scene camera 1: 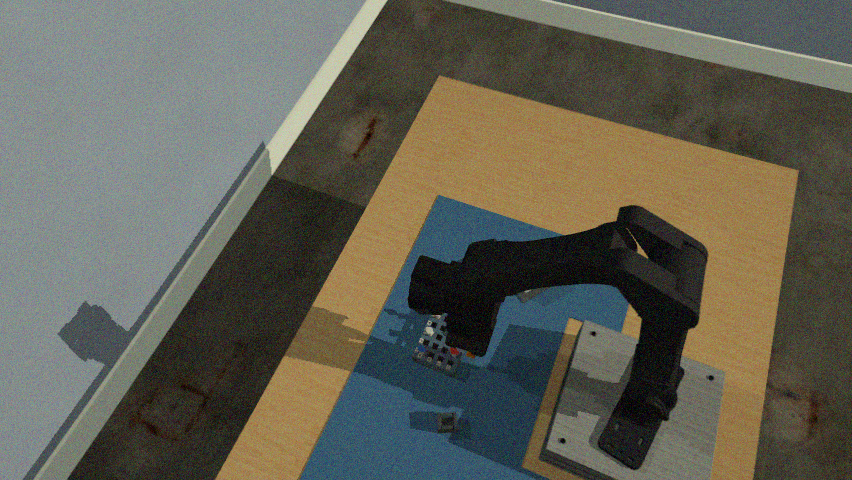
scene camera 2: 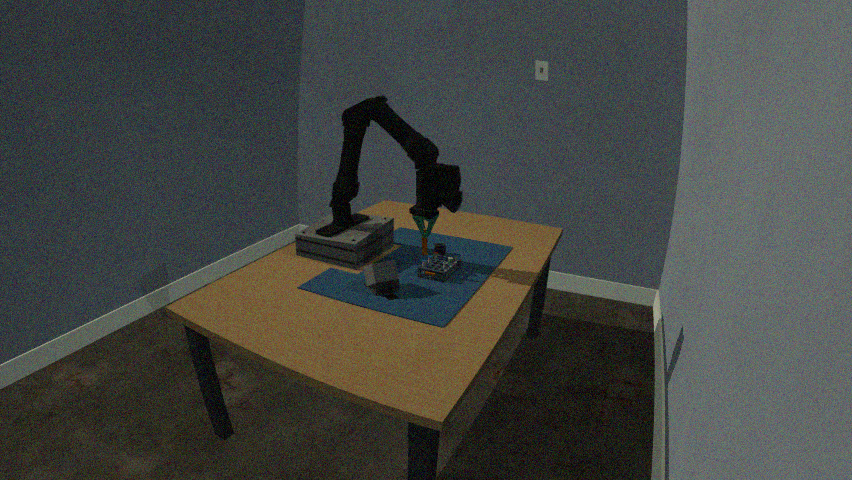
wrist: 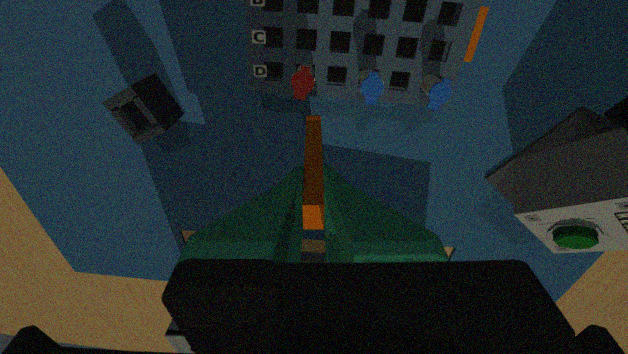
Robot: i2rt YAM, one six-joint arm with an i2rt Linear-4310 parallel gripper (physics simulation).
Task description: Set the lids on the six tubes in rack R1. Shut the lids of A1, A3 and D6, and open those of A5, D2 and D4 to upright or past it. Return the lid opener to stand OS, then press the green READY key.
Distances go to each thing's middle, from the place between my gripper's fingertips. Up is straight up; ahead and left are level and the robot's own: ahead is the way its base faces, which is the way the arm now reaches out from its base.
Right now the orange lid opener [wrist: 313,204] is 20 mm below my hand. The rest, counted from my hand: box with green button [scene camera 2: 381,277]: 210 mm to the right, 50 mm below, 10 mm ahead.
